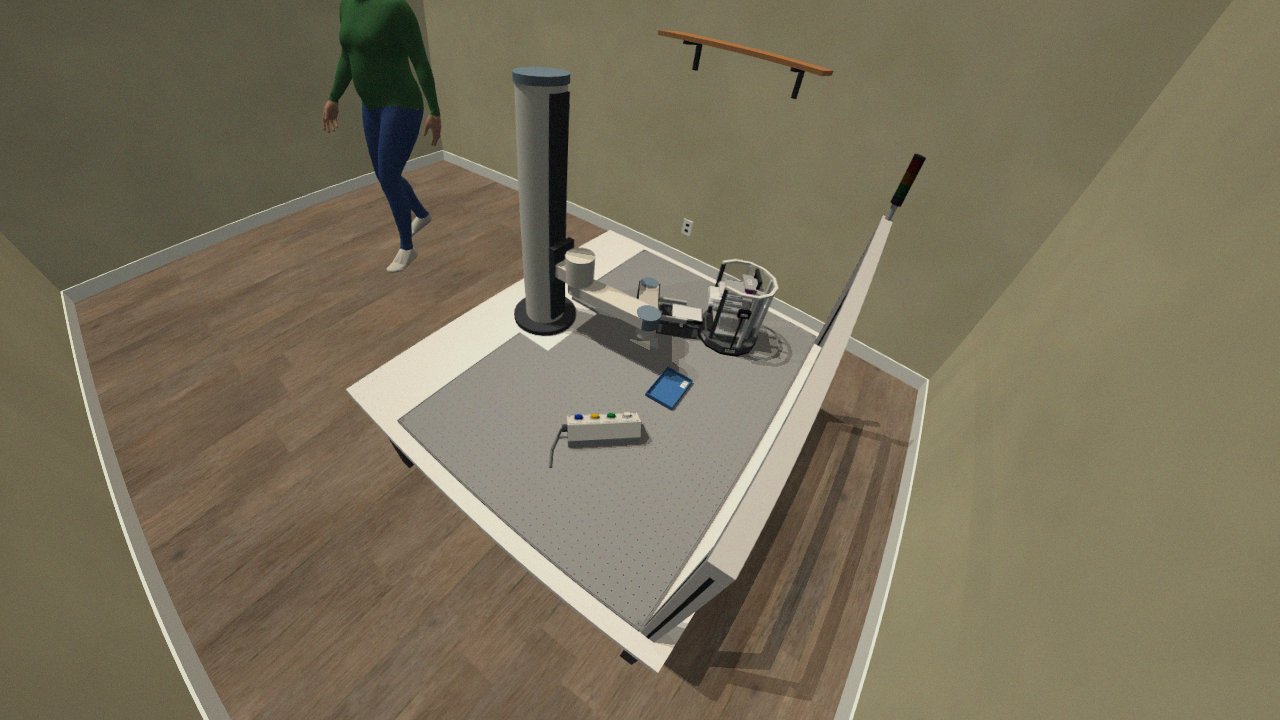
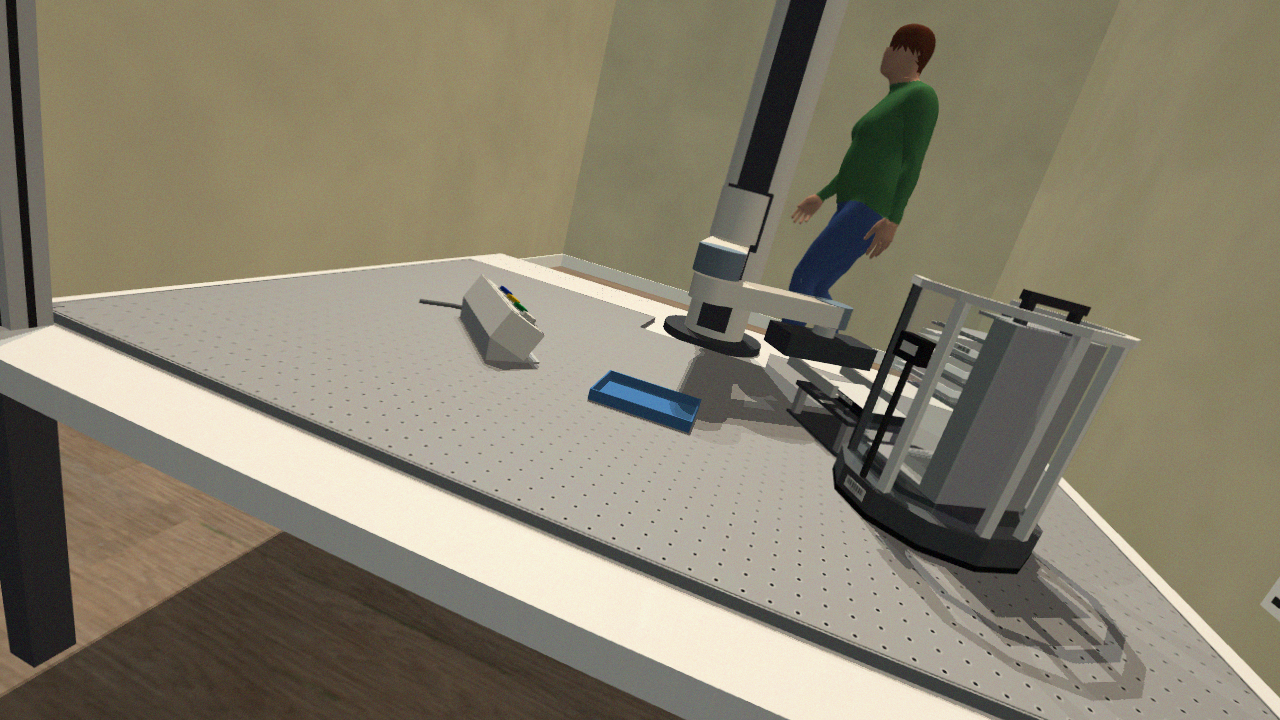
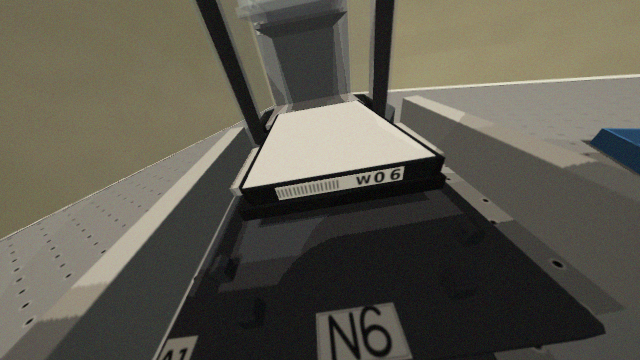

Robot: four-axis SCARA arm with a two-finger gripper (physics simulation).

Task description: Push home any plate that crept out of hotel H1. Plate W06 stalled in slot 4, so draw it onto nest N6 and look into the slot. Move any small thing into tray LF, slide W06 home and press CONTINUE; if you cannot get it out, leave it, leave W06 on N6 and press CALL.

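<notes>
My gripper is shut on plate W06, a white-topped plate with a black rim, its long pale fingers along both sides. The plate is level, over the hotel-side part of the dark nest N6; its height above the nest is hard to tell. Hotel H1 is a round cage with a dark base, directly beyond the plate. The inside of slot 4 cannot be made out, nor any small thing in it. Blue tray LF lies on the table beside the nest.
A white button box with blue, yellow, green and white buttons stands beyond the tray from the hotel. The arm's tall column rises at the table's edge. A long pale panel borders another edge. A person is near the table.
</notes>
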